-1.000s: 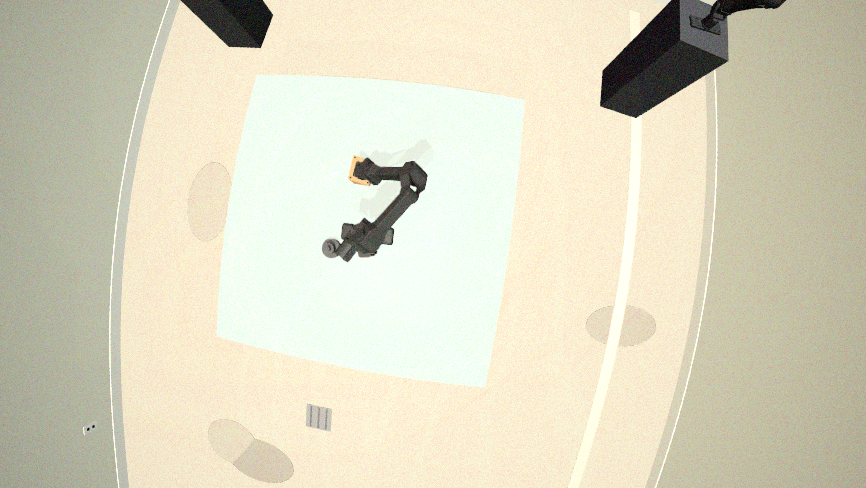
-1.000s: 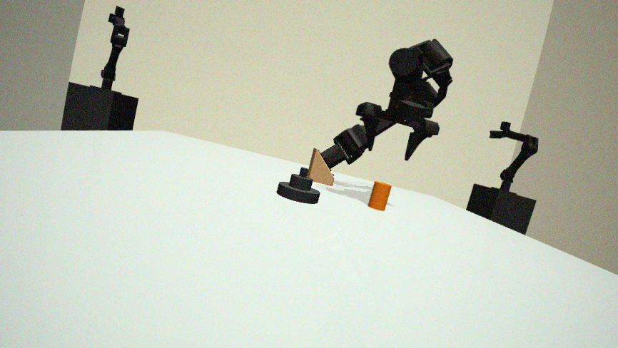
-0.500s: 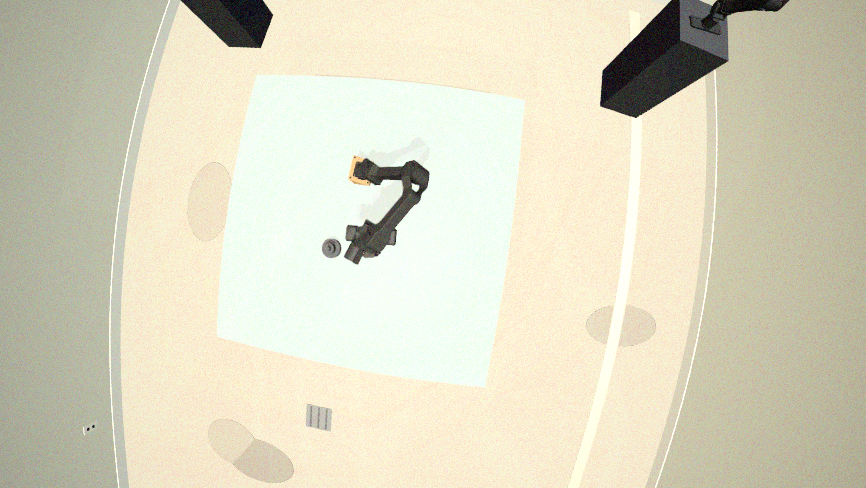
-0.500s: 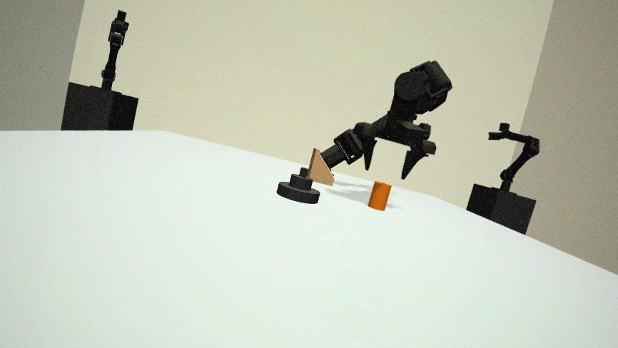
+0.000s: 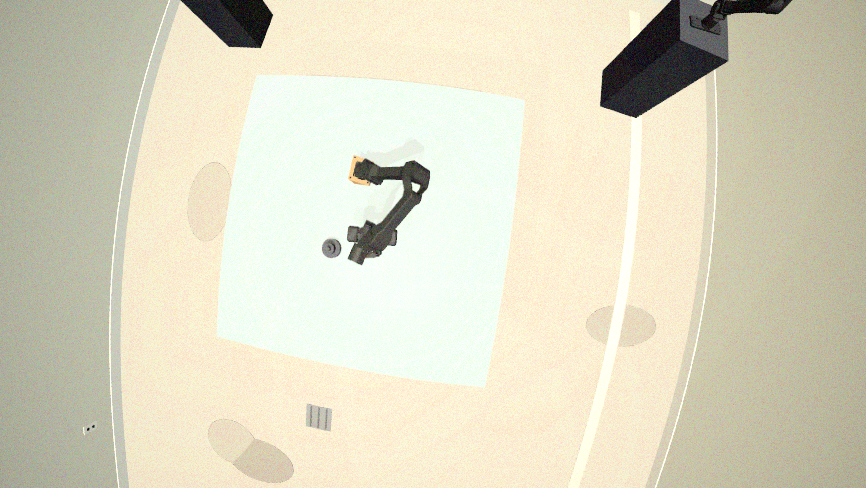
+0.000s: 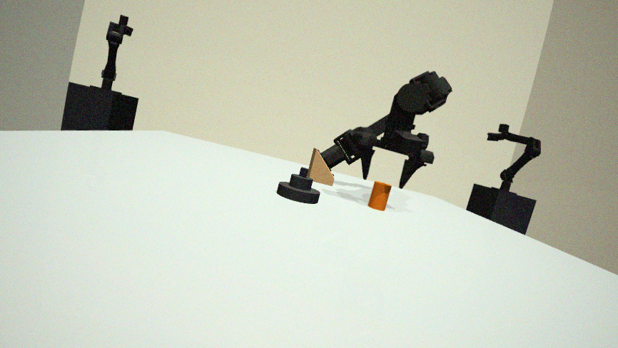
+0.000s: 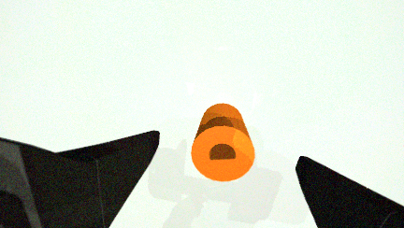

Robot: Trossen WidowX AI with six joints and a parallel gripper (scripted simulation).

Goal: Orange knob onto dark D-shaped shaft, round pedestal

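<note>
My gripper tip is now 3 cm above the orange knob. Also, from my gripper tip: dark round pedestal: 19 cm to the right, 9 cm ahead, 3 cm below.
</note>
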